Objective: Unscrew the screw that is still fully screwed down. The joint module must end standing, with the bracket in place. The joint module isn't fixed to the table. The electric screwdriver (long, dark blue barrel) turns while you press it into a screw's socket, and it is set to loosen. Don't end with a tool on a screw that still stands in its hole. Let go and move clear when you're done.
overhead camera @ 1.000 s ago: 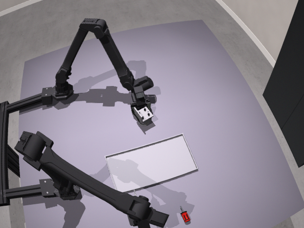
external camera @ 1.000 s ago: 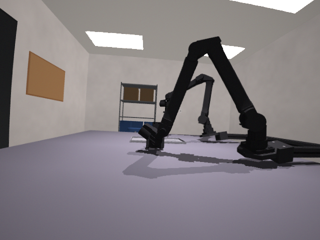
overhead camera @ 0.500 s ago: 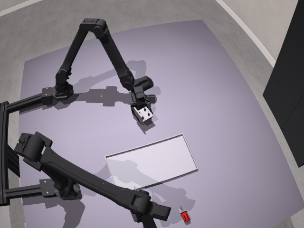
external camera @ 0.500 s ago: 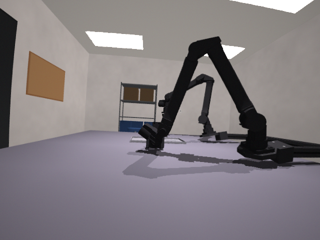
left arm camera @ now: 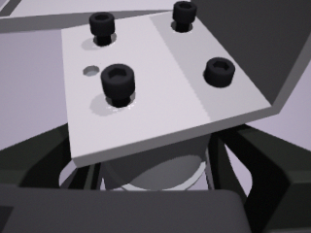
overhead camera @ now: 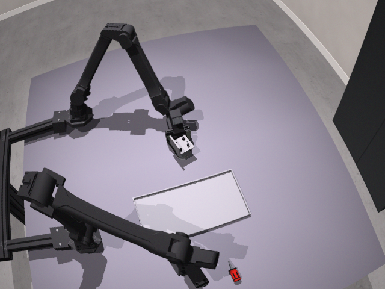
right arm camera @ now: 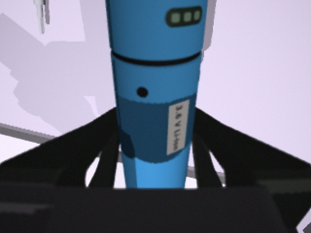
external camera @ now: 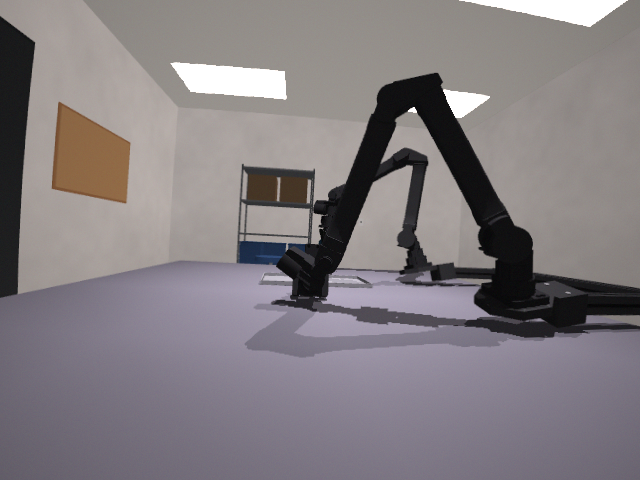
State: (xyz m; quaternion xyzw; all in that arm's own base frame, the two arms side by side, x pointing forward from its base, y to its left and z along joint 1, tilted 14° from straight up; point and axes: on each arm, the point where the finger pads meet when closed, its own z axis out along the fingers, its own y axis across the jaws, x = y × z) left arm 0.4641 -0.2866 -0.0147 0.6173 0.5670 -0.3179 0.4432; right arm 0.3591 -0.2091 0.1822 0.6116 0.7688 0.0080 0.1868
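The joint module body is 1 cm above my left hand. The rest, counted from my left hand: white tray: 2 cm behind, 26 cm to the right, 2 cm below; white bracket: 5 cm above; red hand screwdriver: 8 cm ahead, 57 cm to the right, 1 cm below.
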